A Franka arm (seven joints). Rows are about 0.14 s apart.
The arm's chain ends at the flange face. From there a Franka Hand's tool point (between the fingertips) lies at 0.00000 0.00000 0.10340 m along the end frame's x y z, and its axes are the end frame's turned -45 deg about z.
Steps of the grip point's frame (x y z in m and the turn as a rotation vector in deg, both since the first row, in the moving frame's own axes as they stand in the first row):
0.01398 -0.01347 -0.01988 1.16 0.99 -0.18
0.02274 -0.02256 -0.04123 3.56 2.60 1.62
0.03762 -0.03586 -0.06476 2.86 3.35 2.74
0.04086 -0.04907 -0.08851 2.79 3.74 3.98
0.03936 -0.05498 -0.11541 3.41 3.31 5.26
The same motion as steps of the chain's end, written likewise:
0.00058 -0.01667 -0.01984 1.52 -0.12 -0.18
0.00124 -0.02416 -0.04092 4.36 -0.68 1.62
0.00043 -0.04406 -0.06445 4.39 0.35 2.74
-0.00730 -0.05532 -0.08817 4.62 0.67 3.98
-0.01131 -0.05815 -0.11505 4.75 -0.07 5.26

